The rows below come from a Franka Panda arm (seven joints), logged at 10 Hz.
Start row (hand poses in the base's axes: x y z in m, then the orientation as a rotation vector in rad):
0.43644 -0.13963 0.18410 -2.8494 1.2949 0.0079
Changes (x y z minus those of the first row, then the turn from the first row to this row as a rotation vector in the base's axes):
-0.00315 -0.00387 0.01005 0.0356 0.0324 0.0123
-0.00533 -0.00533 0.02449 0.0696 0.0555 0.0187
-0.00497 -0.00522 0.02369 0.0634 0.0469 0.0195
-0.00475 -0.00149 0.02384 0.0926 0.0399 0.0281
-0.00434 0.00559 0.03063 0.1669 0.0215 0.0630
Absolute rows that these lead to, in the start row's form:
0.43329 -0.14350 0.19415 -2.8390 1.2695 0.0768
0.43111 -0.14496 0.20859 -2.8218 1.2512 0.1305
0.43147 -0.14485 0.20779 -2.8248 1.2511 0.1145
0.43169 -0.14112 0.20794 -2.8029 1.2270 0.1223
0.43210 -0.13404 0.21473 -2.7539 1.1483 0.1407

